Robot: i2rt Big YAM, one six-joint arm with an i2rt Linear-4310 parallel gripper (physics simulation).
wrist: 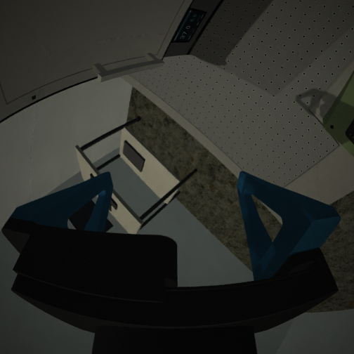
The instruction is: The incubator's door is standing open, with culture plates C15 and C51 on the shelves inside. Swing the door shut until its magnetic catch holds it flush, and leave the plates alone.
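The incubator's door [85, 37] is a large, dark grey panel at the upper left of the wrist view. Its pale bar handle [132, 70] stands out near its lower right corner. The door's right edge runs close along the incubator's front strip with the lit display [189, 26], and no wide gap shows there. I cannot tell from this angle whether it sits fully flush. Plates C15 and C51 and the shelves do not show. My gripper [174, 178] is open, with its blue fingers wide apart and nothing between them. It is below and apart from the handle.
A rack with cream side panels [157, 175] and dark rods stands beyond the left finger. A perforated grey board [200, 105] extends right of the handle, with a dark speckled strip [200, 205] along its near edge. Part of a green object [342, 117] shows at the right edge.
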